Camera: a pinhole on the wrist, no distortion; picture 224 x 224 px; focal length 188.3 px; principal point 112.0 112.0 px. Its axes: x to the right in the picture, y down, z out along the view. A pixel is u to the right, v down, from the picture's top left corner.
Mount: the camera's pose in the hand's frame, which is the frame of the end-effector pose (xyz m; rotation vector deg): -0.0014 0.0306 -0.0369 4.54 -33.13 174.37
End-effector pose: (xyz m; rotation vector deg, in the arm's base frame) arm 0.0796 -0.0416 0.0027 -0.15 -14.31 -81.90
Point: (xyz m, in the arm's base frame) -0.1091 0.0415 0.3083
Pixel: 143 117
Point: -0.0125 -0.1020 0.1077
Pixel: 46 164
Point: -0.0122 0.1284 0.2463
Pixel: 203 80
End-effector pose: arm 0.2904 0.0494 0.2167 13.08 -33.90 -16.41
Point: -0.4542 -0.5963 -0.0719
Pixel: outside the picture
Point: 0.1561 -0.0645 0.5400
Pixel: 75 72
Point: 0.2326 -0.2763 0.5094
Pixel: 24 158
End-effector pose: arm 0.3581 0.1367 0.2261 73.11 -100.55 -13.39
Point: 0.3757 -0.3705 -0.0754
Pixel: 23 212
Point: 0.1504 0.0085 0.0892
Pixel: 99 61
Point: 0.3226 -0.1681 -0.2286
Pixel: 116 194
